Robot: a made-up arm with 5 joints.
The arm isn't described. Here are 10 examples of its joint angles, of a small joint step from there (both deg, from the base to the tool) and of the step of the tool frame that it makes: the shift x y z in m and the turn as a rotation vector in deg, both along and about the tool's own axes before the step.
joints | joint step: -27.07 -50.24 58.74 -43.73 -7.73 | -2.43 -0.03 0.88 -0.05 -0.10
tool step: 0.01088 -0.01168 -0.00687 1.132 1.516 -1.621
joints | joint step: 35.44 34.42 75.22 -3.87 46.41 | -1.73 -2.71 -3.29 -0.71 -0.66
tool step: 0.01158 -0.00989 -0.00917 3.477 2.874 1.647
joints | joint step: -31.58 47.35 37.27 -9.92 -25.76 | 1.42 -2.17 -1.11 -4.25 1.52
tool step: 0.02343 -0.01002 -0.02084 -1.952 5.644 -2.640
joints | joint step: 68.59 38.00 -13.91 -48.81 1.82 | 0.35 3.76 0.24 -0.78 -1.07
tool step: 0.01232 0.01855 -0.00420 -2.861 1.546 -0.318
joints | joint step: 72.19 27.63 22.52 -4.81 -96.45 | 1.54 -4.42 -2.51 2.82 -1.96
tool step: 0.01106 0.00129 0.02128 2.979 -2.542 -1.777
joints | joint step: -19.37 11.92 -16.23 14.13 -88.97 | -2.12 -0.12 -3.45 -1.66 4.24
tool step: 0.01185 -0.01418 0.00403 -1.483 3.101 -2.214
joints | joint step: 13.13 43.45 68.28 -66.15 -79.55 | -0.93 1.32 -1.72 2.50 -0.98
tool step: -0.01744 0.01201 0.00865 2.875 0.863 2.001
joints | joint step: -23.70 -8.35 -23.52 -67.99 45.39 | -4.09 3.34 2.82 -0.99 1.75
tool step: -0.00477 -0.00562 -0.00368 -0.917 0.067 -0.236
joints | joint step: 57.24 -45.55 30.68 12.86 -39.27 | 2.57 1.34 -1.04 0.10 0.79
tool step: -0.00839 0.01540 -0.00374 0.117 1.898 3.824
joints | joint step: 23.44 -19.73 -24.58 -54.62 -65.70 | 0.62 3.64 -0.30 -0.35 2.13
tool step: -0.00791 0.00552 -0.03092 -5.692 2.608 1.625
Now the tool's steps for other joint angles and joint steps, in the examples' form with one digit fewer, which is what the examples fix.
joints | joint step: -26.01 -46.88 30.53 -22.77 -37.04 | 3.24 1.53 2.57 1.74 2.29
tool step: -0.0281 0.0255 0.0049 -4.20 -2.67 4.83
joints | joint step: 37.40 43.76 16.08 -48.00 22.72 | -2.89 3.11 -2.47 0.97 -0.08
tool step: -0.0074 0.0121 0.0015 -1.61 -2.08 2.71
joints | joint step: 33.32 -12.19 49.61 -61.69 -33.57 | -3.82 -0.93 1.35 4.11 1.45
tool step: -0.0020 -0.0260 0.0139 3.36 -0.49 -0.29
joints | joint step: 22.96 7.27 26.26 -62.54 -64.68 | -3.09 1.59 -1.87 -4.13 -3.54
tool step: 0.0164 -0.0072 -0.0244 1.33 2.00 -3.21
